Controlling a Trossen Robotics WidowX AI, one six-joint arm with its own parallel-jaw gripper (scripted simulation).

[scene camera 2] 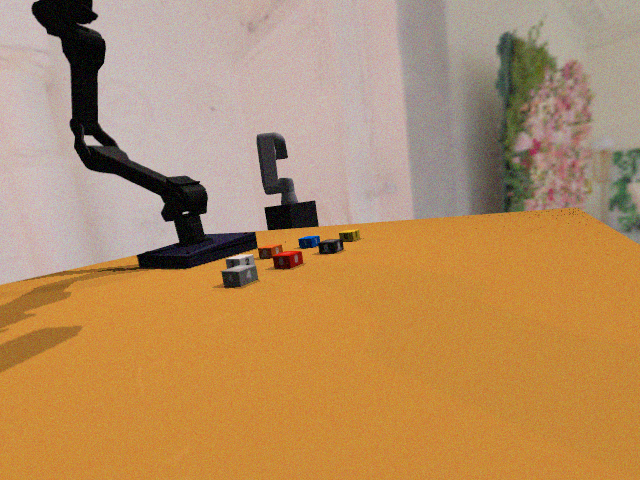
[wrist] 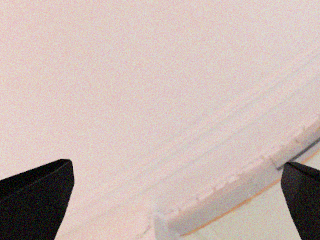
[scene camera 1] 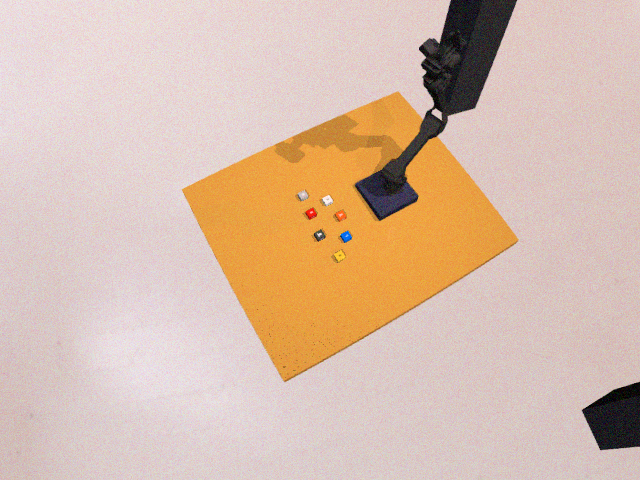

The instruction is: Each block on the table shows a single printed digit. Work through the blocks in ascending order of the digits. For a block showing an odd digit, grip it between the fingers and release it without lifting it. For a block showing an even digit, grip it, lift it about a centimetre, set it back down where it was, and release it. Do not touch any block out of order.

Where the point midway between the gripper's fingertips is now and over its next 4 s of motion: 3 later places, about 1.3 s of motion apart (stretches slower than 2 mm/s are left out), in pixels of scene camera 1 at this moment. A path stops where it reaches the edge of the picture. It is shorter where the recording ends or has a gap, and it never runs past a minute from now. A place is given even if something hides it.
My gripper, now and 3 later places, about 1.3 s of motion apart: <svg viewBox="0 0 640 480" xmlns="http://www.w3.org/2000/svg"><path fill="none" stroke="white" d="M451 38L308 176L339 196L345 222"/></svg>
